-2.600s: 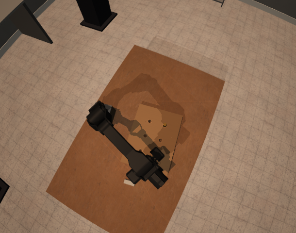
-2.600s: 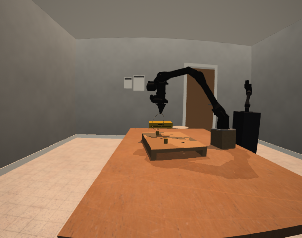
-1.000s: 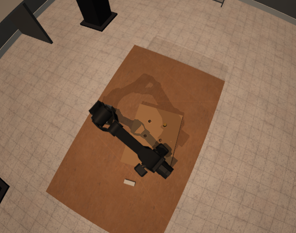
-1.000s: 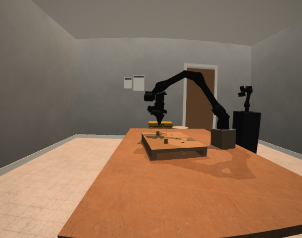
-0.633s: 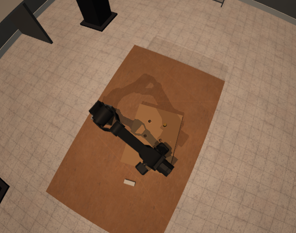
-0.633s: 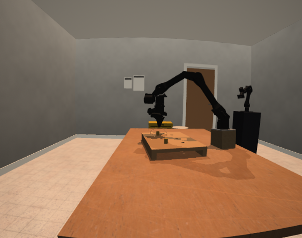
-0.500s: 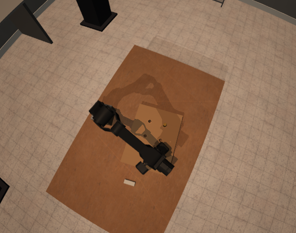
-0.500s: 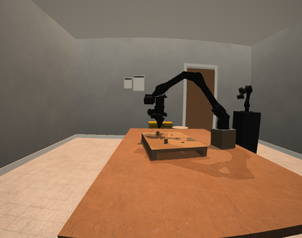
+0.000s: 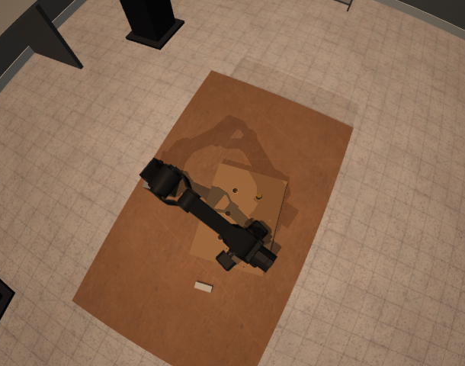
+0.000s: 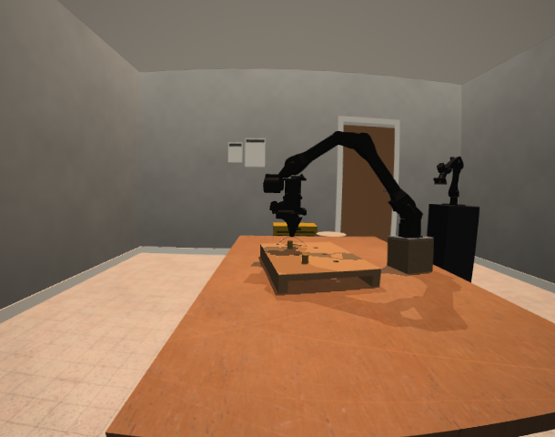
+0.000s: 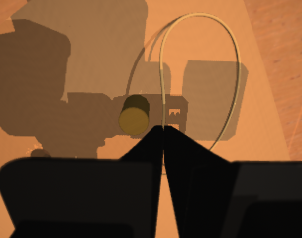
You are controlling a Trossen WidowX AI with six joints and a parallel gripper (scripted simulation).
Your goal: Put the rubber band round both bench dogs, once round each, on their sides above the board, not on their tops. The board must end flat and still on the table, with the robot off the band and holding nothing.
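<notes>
Now: the wooden board 10 cm to the left of my hand, 9 cm below it and 6 cm behind it. Round my hand: small white block (20 cm to the right, 12 cm below, 6 cm behind).
</notes>
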